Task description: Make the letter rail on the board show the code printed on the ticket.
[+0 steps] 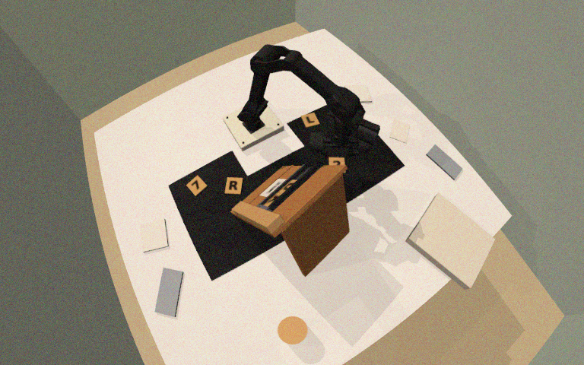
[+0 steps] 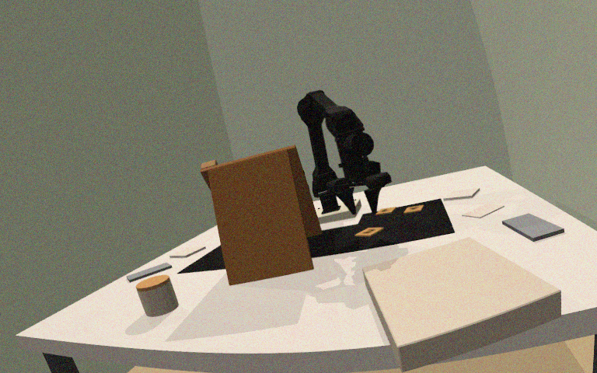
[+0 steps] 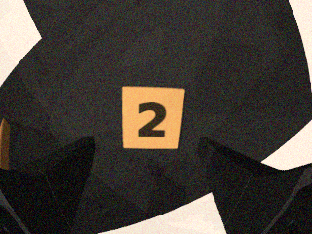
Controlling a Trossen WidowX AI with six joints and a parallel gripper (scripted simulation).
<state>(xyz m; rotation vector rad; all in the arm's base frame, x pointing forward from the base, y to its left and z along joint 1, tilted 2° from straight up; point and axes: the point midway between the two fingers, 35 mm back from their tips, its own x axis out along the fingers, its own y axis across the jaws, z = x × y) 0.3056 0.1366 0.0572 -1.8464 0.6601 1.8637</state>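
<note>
The letter tile is 50 mm below my gripper tip and 10 mm ahead of it. From my gripper tip the other things lie so: black mat: 150 mm to the right, 100 mm behind, 50 mm below; k tile: 280 mm to the right, 120 mm above, 60 mm ahead; white ticket: 240 mm to the right, 40 mm above, 10 mm behind.
</note>
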